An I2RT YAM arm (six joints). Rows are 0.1 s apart.
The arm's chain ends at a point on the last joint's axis. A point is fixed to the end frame.
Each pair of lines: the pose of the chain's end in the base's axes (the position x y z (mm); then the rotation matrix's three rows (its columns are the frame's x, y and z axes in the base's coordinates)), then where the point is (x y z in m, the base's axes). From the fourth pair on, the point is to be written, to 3 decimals.
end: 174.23 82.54 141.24; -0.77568 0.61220 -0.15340; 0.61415 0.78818 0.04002; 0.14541 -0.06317 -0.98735
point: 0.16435 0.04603 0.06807
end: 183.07 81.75 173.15; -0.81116 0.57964 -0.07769; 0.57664 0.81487 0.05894; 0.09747 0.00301 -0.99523
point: 0.18055 0.04676 0.09863
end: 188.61 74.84 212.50; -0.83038 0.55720 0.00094; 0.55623 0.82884 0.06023; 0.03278 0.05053 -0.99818
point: 0.19294 0.04004 0.13797
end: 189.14 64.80 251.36; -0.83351 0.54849 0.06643; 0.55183 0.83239 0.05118; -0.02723 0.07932 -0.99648
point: 0.199 0.029 0.178
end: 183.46 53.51 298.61; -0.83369 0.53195 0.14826; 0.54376 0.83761 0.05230; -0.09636 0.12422 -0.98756
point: 0.199 0.018 0.226
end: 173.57 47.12 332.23; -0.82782 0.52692 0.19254; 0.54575 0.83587 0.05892; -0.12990 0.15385 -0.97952
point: 0.193 0.012 0.260
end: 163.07 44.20 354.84; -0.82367 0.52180 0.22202; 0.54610 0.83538 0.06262; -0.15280 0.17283 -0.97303
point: 0.184 0.010 0.283
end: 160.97 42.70 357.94; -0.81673 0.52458 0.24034; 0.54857 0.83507 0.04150; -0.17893 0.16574 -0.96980
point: 0.183 0.007 0.287
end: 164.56 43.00 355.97; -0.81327 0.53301 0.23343; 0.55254 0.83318 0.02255; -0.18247 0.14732 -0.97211
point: 0.186 0.005 0.286
